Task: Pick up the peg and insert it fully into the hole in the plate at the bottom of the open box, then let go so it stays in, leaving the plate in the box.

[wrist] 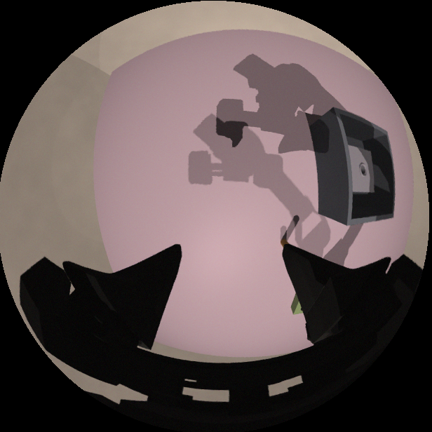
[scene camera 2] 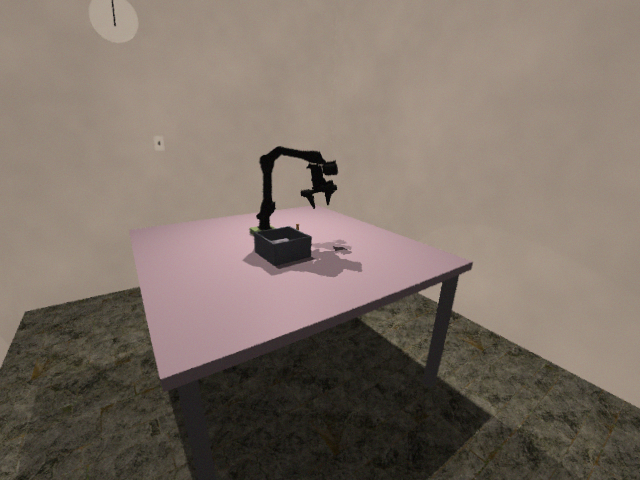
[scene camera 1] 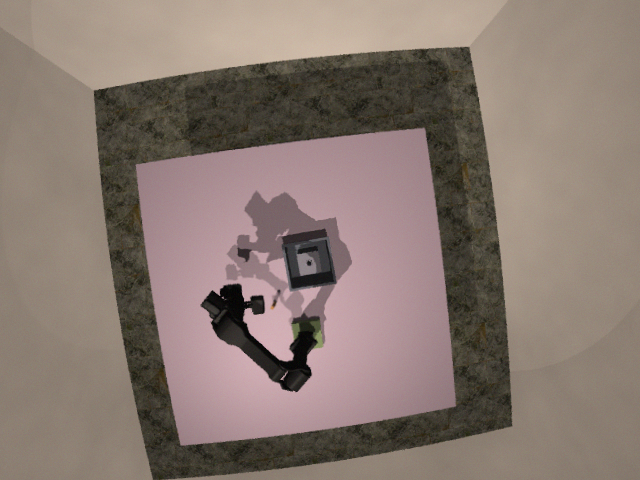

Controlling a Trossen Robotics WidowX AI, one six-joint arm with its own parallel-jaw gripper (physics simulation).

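Places are measured from the arm's base along level axes (x ahead, y left, z up), in centimetres.
Where they show: gripper, fingertip midpoint: (scene camera 2: 321,207); arm's base, link origin: (scene camera 2: 264,228) (scene camera 1: 305,339).
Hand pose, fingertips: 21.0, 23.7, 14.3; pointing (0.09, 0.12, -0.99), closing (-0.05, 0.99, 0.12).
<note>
Things, the pixels of their centre, and the offset from my fingertips, as dx, dy, dz. Level surfaces: height alone.
- small orange-brown peg, body centre: (scene camera 1: 273,305) (scene camera 2: 297,231) -5.7, -10.6, -13.5
- dark grey open box, body centre: (scene camera 1: 309,263) (scene camera 2: 282,244) +11.8, -26.1, -12.6
- pale plate, body centre: (scene camera 1: 309,262) (scene camera 2: 282,247) +11.8, -26.1, -14.0
- pink table, surface height: dz -17.5
A small orange-brown peg (scene camera 1: 272,306) (scene camera 2: 297,226) (wrist: 284,243) stands upright on the pink table between the arm's base and the box. In the wrist view its lower part is hidden behind the right fingertip. The dark grey open box (scene camera 1: 333,260) (scene camera 2: 279,254) (wrist: 332,172) stands beyond the peg. A pale plate (scene camera 1: 301,264) (scene camera 2: 280,240) (wrist: 358,184) with a round hole (scene camera 1: 309,262) (wrist: 363,170) lies at its bottom. My gripper (scene camera 2: 320,206) (wrist: 233,250) is open and empty, pointing down high above the table, off to the side of the peg.
The arm's base stands on a green pad (scene camera 1: 318,341) (scene camera 2: 253,230) (wrist: 296,306) near one side of the pink table (scene camera 1: 387,310) (scene camera 2: 232,310) (wrist: 150,125). The arm's shadow falls across the table around the box and near the peg. The box walls rise above the plate.
</note>
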